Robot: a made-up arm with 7 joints. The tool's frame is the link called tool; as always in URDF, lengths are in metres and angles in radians.
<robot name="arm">
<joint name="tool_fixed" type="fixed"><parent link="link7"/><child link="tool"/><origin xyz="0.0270 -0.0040 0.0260" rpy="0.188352 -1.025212 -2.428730"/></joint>
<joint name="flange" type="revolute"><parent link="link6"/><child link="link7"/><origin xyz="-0.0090 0.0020 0.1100" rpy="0.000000 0.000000 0.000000"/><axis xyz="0 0 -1"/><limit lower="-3.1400" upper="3.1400"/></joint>
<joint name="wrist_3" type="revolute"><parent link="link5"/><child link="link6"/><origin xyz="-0.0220 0.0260 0.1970" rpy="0.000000 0.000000 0.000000"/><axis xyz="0 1 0"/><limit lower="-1.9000" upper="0.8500"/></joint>
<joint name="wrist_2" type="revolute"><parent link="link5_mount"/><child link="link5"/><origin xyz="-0.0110 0.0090 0.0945" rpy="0.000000 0.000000 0.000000"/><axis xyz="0 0 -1"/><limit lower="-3.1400" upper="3.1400"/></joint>
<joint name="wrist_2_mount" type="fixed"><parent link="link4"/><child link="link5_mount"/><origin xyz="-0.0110 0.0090 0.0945" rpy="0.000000 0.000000 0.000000"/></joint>
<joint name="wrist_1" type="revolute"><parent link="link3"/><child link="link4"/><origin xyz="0.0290 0.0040 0.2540" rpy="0.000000 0.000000 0.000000"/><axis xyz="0 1 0"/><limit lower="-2.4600" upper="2.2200"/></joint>
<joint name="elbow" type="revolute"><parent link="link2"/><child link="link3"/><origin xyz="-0.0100 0.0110 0.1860" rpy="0.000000 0.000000 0.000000"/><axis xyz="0 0 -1"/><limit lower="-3.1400" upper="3.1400"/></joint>
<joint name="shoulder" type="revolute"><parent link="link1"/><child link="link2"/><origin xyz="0.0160 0.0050 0.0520" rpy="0.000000 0.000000 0.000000"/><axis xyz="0 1 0"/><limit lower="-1.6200" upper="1.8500"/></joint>
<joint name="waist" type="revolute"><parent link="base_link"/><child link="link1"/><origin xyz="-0.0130 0.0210 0.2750" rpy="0.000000 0.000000 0.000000"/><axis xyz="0 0 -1"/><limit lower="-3.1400" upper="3.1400"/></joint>
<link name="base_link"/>
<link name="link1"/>
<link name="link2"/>
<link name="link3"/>
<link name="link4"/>
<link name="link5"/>
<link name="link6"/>
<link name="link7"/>
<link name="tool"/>
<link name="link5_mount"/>
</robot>
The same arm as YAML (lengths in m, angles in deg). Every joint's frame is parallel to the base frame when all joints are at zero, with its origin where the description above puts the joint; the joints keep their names.
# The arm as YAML. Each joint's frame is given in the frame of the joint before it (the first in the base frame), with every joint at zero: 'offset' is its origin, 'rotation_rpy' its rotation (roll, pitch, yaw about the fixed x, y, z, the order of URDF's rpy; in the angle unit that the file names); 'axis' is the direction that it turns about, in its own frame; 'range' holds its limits. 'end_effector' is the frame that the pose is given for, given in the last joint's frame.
length_unit: m
angle_unit: deg
chain:
  - id: waist
    offset: [-0.013, 0.021, 0.275]
    rotation_rpy: [0.0, 0.0, 0.0]
    axis: [0.0, 0.0, -1.0]
    range: [-179.91, 179.91]
  - id: shoulder
    offset: [0.016, 0.005, 0.052]
    rotation_rpy: [0.0, 0.0, 0.0]
    axis: [0.0, 1.0, 0.0]
    range: [-92.82, 106.0]
  - id: elbow
    offset: [-0.01, 0.011, 0.186]
    rotation_rpy: [0.0, 0.0, 0.0]
    axis: [0.0, 0.0, -1.0]
    range: [-179.91, 179.91]
  - id: wrist_1
    offset: [0.029, 0.004, 0.254]
    rotation_rpy: [0.0, 0.0, 0.0]
    axis: [0.0, 1.0, 0.0]
    range: [-140.95, 127.2]
  - id: wrist_2
    offset: [-0.022, 0.018, 0.189]
    rotation_rpy: [0.0, 0.0, 0.0]
    axis: [0.0, 0.0, -1.0]
    range: [-179.91, 179.91]
  - id: wrist_3
    offset: [-0.022, 0.026, 0.197]
    rotation_rpy: [0.0, 0.0, 0.0]
    axis: [0.0, 1.0, 0.0]
    range: [-108.86, 48.7]
  - id: flange
    offset: [-0.009, 0.002, 0.11]
    rotation_rpy: [0.0, 0.0, 0.0]
    axis: [0.0, 0.0, -1.0]
    range: [-179.91, 179.91]
end_effector:
  offset: [0.027, -0.004, 0.026]
  rotation_rpy: [10.79, -58.74, -139.16]

